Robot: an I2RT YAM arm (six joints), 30 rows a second.
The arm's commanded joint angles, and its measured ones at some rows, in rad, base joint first. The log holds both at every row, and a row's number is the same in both.
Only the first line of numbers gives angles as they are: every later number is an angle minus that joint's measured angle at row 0.
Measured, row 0:
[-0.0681 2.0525 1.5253 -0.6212 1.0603 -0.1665]
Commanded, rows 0 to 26:
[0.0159 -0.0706 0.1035 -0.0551 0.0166 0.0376]
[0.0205 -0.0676 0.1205 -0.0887 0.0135 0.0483]
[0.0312 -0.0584 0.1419 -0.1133 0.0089 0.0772]
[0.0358 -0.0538 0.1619 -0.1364 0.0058 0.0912]
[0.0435 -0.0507 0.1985 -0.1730 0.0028 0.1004]
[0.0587 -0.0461 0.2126 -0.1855 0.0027 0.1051]
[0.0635 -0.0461 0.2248 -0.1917 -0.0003 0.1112]
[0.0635 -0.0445 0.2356 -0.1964 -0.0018 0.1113]
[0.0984 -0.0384 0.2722 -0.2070 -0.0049 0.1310]
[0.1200 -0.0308 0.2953 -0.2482 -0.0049 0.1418]
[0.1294 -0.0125 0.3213 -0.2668 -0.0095 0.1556]
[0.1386 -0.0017 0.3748 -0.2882 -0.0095 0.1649]
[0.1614 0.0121 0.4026 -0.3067 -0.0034 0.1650]
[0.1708 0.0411 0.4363 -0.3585 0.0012 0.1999]
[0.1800 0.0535 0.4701 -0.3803 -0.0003 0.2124]
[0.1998 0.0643 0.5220 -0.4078 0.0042 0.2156]
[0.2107 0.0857 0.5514 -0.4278 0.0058 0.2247]
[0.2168 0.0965 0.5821 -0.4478 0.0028 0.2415]
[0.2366 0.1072 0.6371 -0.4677 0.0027 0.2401]
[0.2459 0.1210 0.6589 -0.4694 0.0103 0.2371]
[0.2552 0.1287 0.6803 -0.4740 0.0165 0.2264]
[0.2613 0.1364 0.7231 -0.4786 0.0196 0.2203]
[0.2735 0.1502 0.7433 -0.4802 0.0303 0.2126]
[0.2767 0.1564 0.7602 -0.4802 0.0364 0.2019]
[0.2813 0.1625 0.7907 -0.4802 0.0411 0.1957]
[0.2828 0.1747 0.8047 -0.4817 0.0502 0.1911]
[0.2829 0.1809 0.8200 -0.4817 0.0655 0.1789]
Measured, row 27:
[0.2819 0.2144 0.7355 -0.4509 -0.0103 0.1892]
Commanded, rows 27 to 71:
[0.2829 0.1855 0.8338 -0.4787 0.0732 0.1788]
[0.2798 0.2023 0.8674 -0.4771 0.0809 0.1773]
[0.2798 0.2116 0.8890 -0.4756 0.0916 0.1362]
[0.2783 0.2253 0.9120 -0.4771 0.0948 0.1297]
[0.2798 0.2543 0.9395 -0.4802 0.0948 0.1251]
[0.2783 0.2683 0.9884 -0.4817 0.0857 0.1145]
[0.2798 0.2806 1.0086 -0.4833 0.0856 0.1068]
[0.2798 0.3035 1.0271 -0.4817 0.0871 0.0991]
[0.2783 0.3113 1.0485 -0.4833 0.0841 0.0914]
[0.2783 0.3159 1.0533 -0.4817 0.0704 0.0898]
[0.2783 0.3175 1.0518 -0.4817 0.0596 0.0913]
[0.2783 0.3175 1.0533 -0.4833 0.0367 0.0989]
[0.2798 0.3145 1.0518 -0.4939 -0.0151 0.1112]
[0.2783 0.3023 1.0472 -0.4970 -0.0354 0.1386]
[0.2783 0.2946 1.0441 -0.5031 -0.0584 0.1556]
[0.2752 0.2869 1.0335 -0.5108 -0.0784 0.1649]
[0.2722 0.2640 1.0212 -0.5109 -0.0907 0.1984]
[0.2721 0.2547 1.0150 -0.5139 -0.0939 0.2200]
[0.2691 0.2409 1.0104 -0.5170 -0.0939 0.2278]
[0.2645 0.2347 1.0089 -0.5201 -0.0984 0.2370]
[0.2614 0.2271 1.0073 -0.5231 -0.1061 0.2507]
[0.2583 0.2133 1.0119 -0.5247 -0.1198 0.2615]
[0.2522 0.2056 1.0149 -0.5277 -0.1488 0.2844]
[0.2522 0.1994 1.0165 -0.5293 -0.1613 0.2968]
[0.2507 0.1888 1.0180 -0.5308 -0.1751 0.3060]
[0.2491 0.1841 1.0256 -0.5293 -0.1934 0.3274]
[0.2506 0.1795 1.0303 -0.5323 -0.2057 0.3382]
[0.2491 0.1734 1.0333 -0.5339 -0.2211 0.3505]
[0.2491 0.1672 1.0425 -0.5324 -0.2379 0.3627]
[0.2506 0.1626 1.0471 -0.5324 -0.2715 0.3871]
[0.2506 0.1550 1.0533 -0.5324 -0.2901 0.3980]
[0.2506 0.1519 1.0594 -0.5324 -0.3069 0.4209]
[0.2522 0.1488 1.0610 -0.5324 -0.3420 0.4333]
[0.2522 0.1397 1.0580 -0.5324 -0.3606 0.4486]
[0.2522 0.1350 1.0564 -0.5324 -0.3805 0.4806]
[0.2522 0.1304 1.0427 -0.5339 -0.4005 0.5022]
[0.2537 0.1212 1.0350 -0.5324 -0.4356 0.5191]
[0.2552 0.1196 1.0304 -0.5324 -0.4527 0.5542]
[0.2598 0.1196 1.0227 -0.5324 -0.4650 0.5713]
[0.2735 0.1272 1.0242 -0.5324 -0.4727 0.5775]
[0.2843 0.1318 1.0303 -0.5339 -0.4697 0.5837]
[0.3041 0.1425 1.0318 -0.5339 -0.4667 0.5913]
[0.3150 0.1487 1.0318 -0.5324 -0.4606 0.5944]
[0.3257 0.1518 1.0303 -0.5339 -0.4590 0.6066]
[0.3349 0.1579 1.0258 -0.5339 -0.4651 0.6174]
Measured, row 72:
[0.2884 0.2110 1.0006 -0.5452 -0.4433 0.5459]
